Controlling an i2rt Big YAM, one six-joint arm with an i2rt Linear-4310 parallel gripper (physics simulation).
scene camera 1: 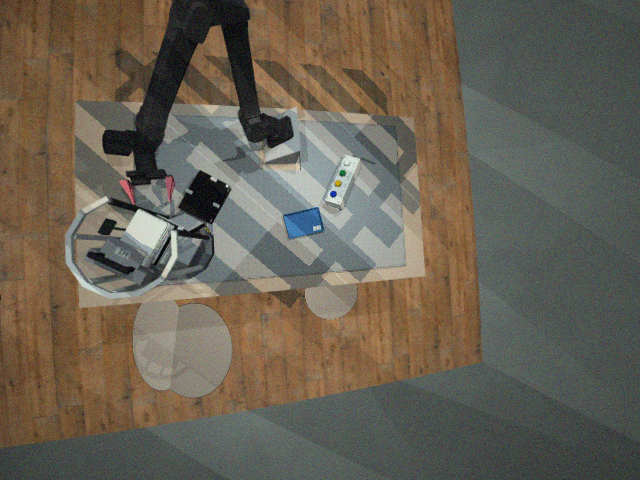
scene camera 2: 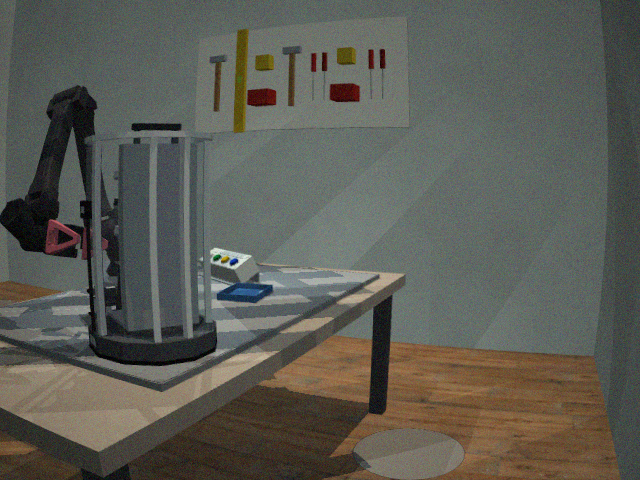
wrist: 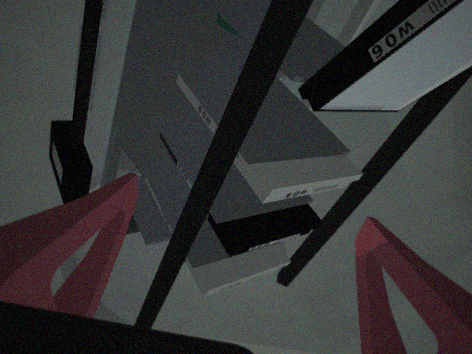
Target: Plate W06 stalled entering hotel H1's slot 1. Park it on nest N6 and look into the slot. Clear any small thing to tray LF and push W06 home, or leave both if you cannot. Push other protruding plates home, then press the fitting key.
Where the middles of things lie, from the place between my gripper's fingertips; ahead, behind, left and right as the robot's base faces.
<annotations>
The round plate rack (scene camera 2: 147,209) lies 140 mm ahead of my hand and 10 mm above it.
</annotations>
